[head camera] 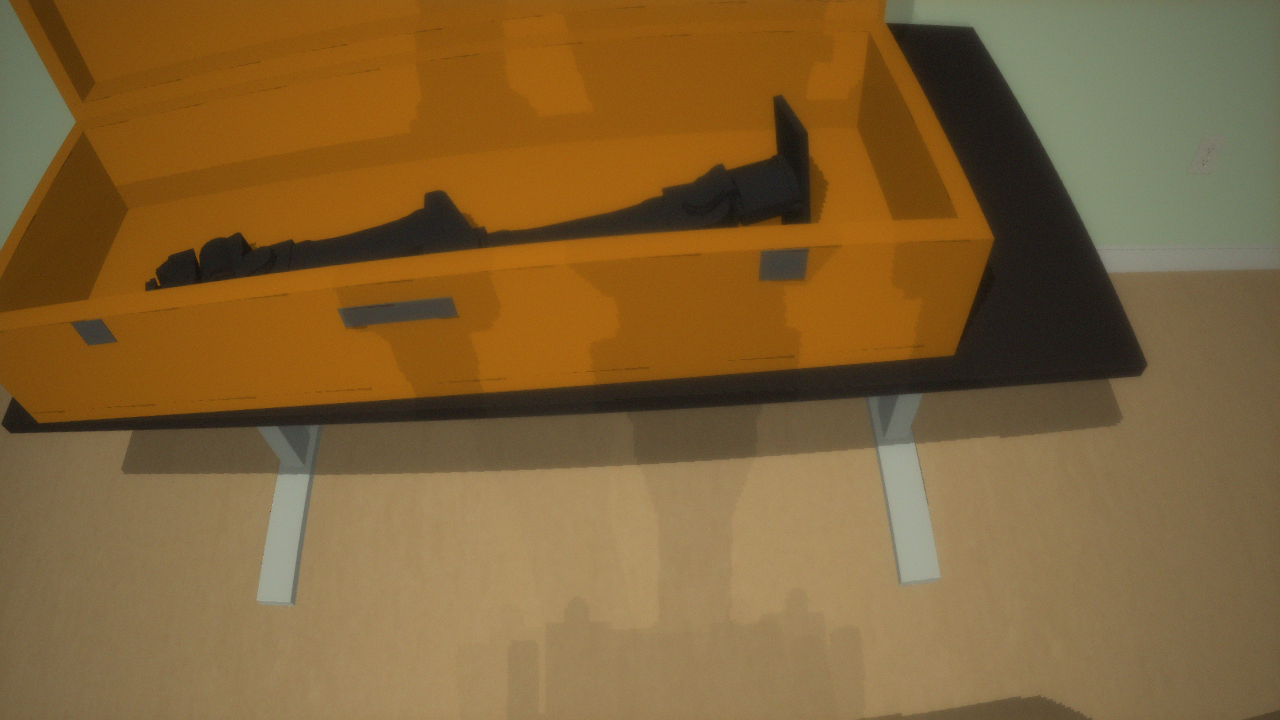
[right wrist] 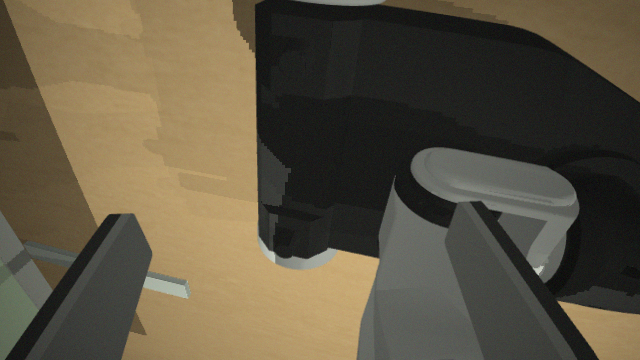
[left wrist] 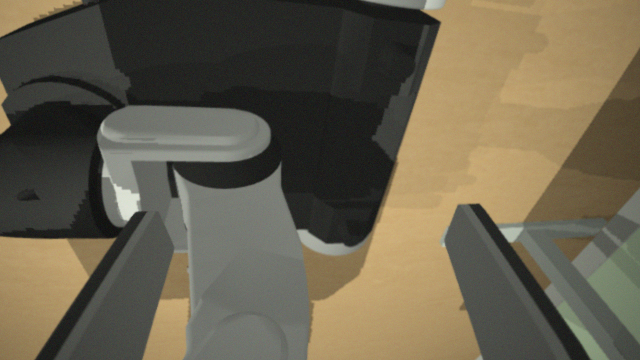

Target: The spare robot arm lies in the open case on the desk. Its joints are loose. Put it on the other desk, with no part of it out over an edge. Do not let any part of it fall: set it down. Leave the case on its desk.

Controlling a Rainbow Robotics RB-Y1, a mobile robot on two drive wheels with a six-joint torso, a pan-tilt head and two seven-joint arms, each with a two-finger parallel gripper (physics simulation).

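Frame: origin at the robot's base, x ahead, y left, z up, level; metres.
Where they show: left gripper, between the fingertips: [left wrist: 310, 226]; right gripper, between the fingertips: [right wrist: 299, 228].
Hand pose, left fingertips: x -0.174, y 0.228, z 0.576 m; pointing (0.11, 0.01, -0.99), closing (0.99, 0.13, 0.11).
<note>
After its pixels a point has its place.
The black spare robot arm [head camera: 626, 217] lies stretched out along the inside of the open orange case [head camera: 537, 308] {z 0.852, x 0.417, y 0.121 m}. Its flat plate end stands upright at the right, and its jointed narrow end is at the left. The case's front wall hides the lower edge of the arm. The case stands on the black desk [head camera: 1029, 268] {z 0.720, x 0.572, y -0.472 m}. My left gripper [left wrist: 310, 226] {z 0.576, x -0.174, y 0.228 m} is open, with floor and my own base between and behind its fingers. My right gripper [right wrist: 299, 228] {z 0.587, x -0.091, y -0.244 m} is open in the same way. Neither gripper shows in the head view. The other desk is not recognisable in these views.
The case's raised lid [head camera: 268, 44] {z 0.940, x 0.857, y 0.530 m} stands at the back. Bare desk top shows to the right of the case. Two pale desk feet [head camera: 288, 537] [head camera: 908, 519] reach forward over the floor. A green wall [head camera: 1163, 107] {z 0.529, x 1.225, y -1.111 m} is behind. My black base [left wrist: 310, 100] {z 0.169, x -0.104, y 0.084 m} [right wrist: 350, 125] {z 0.169, x -0.081, y -0.066 m} shows below both wrists.
</note>
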